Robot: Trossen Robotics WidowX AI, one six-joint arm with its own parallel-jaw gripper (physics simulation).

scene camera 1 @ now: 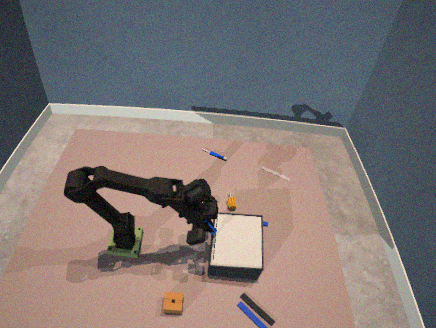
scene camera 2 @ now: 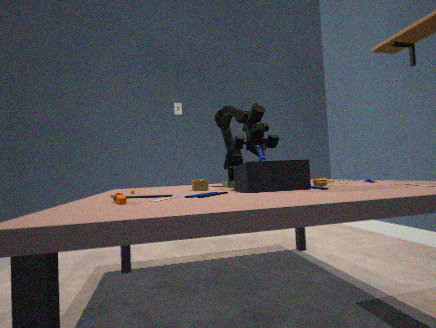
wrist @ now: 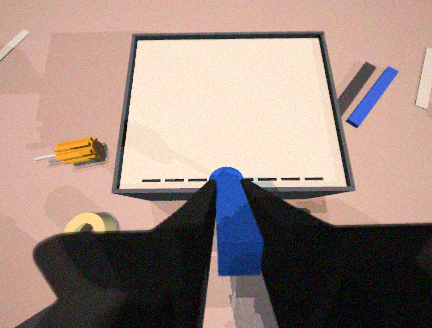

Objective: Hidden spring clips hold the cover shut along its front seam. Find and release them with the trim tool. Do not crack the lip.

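Seen in the pictures: gripper, fingertip midpoint: (scene camera 1: 212, 229) (scene camera 2: 261, 156) (wrist: 227, 185); arm's base, origin of the base link: (scene camera 1: 125, 241).
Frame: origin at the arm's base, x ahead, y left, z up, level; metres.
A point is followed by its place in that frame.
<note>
The cream cover (scene camera 1: 239, 242) @(x 0.414, y 0.017, z 0.061 m) (wrist: 230, 100) @(x 0.413, y 0.027, z 0.061 m) lies within the rim of a dark box (scene camera 1: 235, 272) @(x 0.408, y -0.083, z 0.023 m) (scene camera 2: 275, 176) @(x 0.498, y 0.012, z 0.019 m) (wrist: 126, 100) @(x 0.414, y 0.135, z 0.065 m). A row of short dark slots (wrist: 151, 180) @(x 0.331, y 0.107, z 0.052 m) runs along the cover's edge nearest the arm. My gripper (scene camera 1: 209, 224) @(x 0.315, y 0.038, z 0.100 m) (scene camera 2: 258, 148) @(x 0.315, y 0.038, z 0.100 m) (wrist: 227, 185) @(x 0.315, y 0.038, z 0.100 m) is shut on the blue trim tool (scene camera 1: 213, 231) (scene camera 2: 261, 154) @(x 0.315, y 0.038, z 0.107 m) (wrist: 240, 250) @(x 0.285, y 0.037, z 0.141 m). The tool slants down, and its rounded blue end shows at the middle of the slot row in the wrist view. Whether it touches the seam cannot be told. No clips show, and the fingers hide the front wall's middle.
An orange-handled screwdriver (scene camera 1: 231, 203) @(x 0.390, y 0.233, z -0.002 m) (wrist: 80, 150) @(x 0.389, y 0.233, z -0.003 m) lies beside the box. A pale yellow ring (wrist: 75, 222) @(x 0.294, y 0.219, z -0.005 m) is near the left finger. A blue bar (scene camera 1: 251, 315) @(x 0.473, y -0.221, z -0.023 m) (wrist: 372, 97) @(x 0.477, y -0.224, z -0.024 m) and a dark bar (scene camera 1: 257, 309) @(x 0.494, y -0.198, z -0.025 m) (wrist: 357, 87) @(x 0.499, y -0.206, z -0.025 m) lie off the other side. An orange block (scene camera 1: 173, 303) @(x 0.210, y -0.212, z 0.016 m) (scene camera 2: 200, 185) @(x 0.235, y -0.205, z -0.008 m) stands farther off.
</note>
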